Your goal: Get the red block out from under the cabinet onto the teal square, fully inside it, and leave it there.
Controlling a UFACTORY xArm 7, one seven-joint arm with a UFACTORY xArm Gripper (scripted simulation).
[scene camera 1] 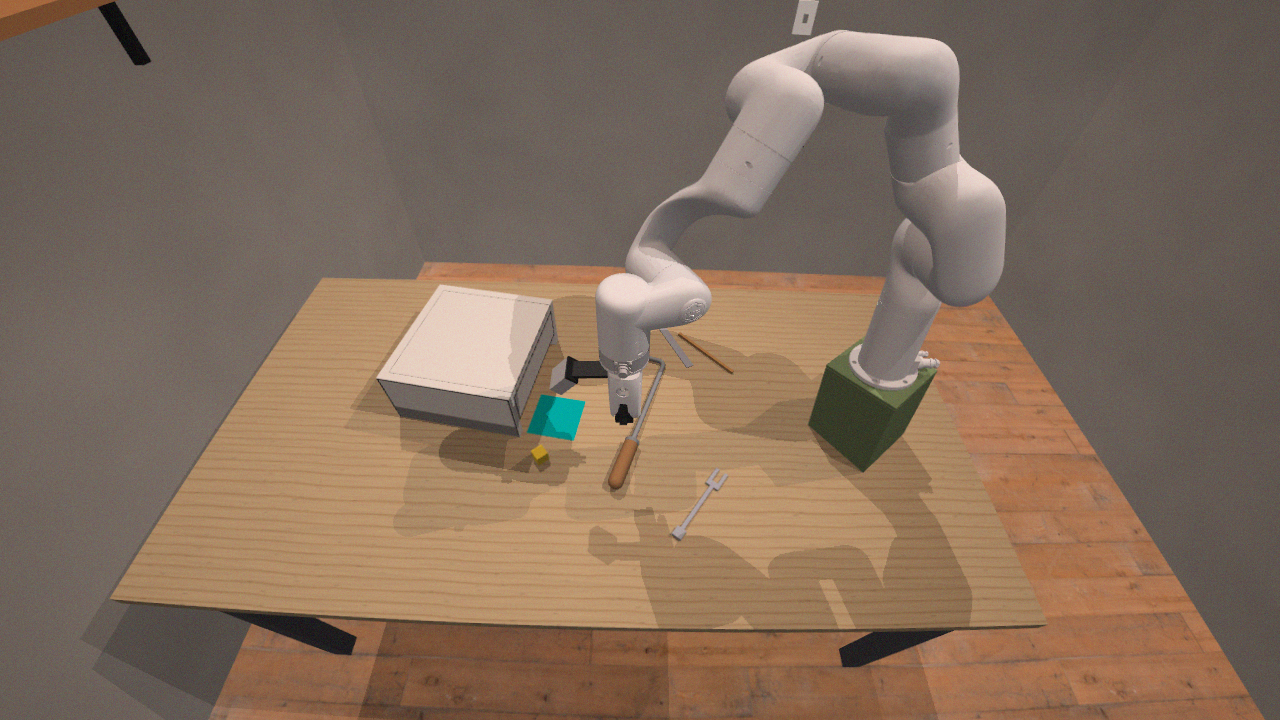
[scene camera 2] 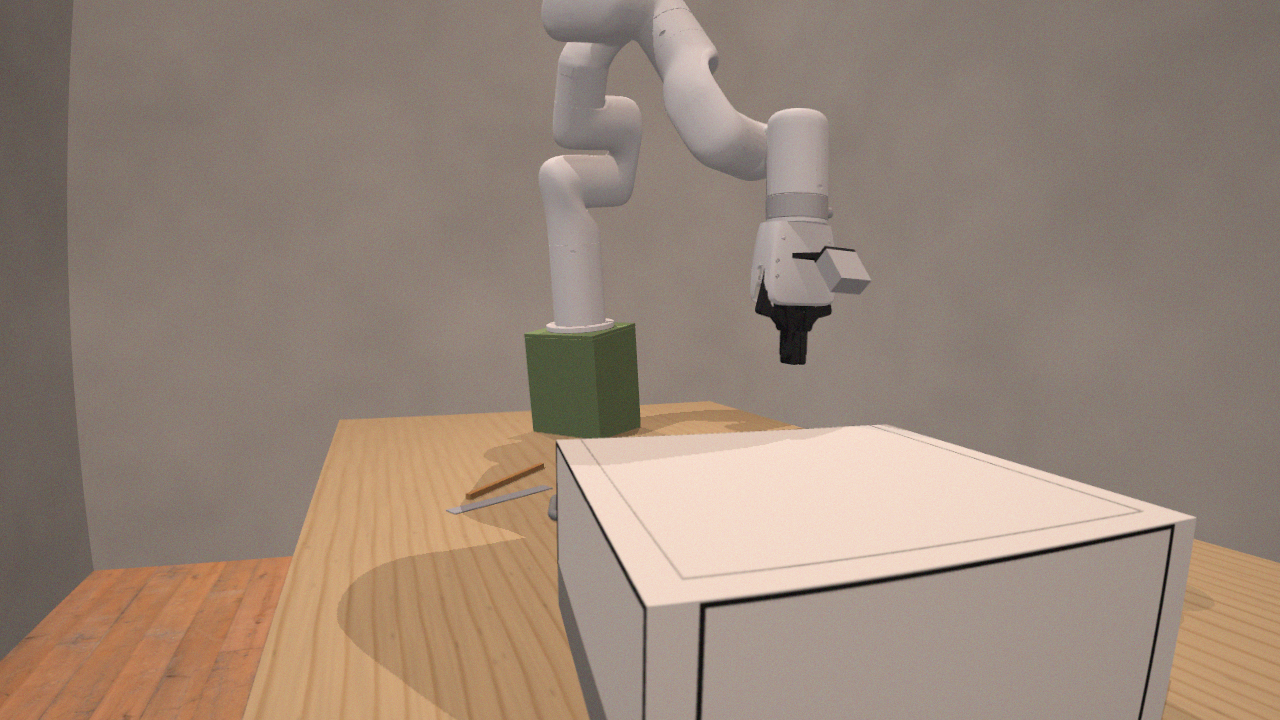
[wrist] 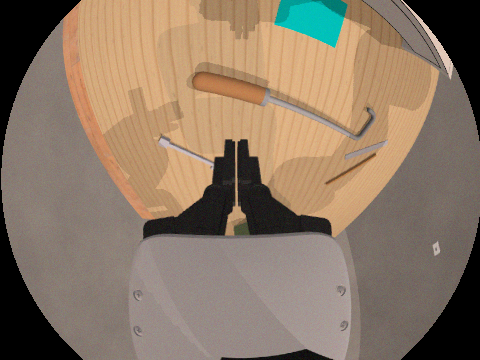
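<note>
My gripper [scene camera 2: 792, 363], [scene camera 1: 624, 419], [wrist: 236, 153] is in view here. I can also see a hook tool [scene camera 1: 621, 467], [wrist: 203, 81], and there's a teal square [scene camera 1: 557, 417] too.
</note>
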